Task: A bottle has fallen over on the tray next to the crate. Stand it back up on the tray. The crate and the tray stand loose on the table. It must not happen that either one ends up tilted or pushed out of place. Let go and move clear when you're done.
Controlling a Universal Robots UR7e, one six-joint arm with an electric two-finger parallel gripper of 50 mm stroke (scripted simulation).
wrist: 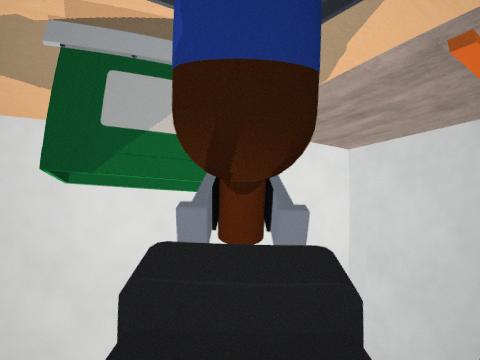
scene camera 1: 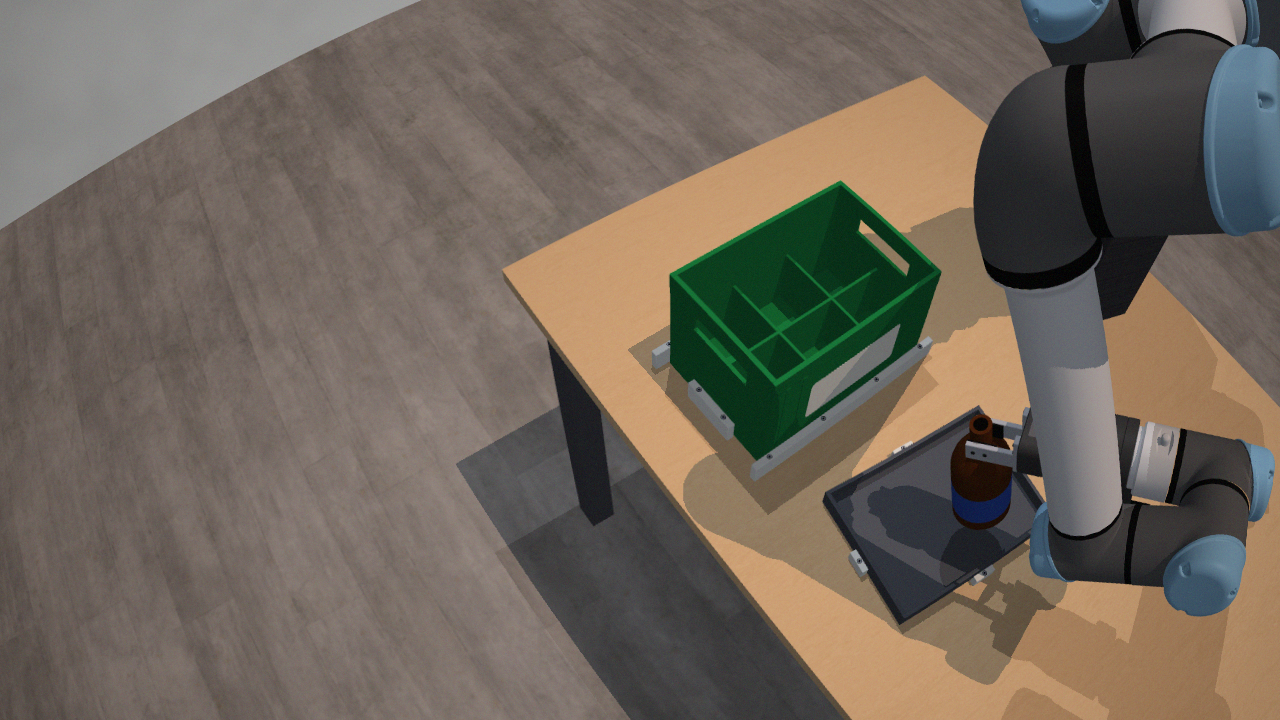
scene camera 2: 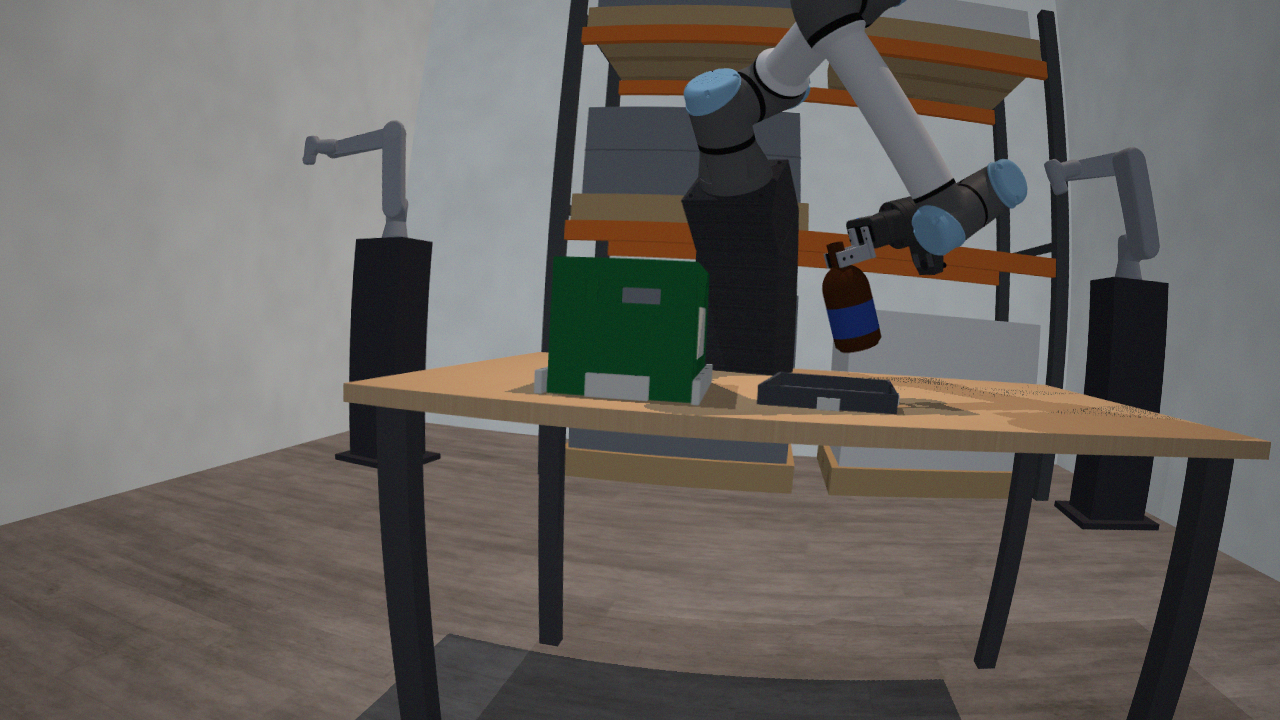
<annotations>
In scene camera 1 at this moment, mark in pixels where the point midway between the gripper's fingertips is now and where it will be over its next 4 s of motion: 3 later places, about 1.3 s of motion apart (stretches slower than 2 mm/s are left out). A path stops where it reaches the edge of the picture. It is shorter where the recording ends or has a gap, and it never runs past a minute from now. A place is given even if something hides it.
The gripper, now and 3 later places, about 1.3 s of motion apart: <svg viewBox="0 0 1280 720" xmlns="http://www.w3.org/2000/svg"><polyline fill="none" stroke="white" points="970,435 963,448 956,462 959,455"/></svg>
</annotations>
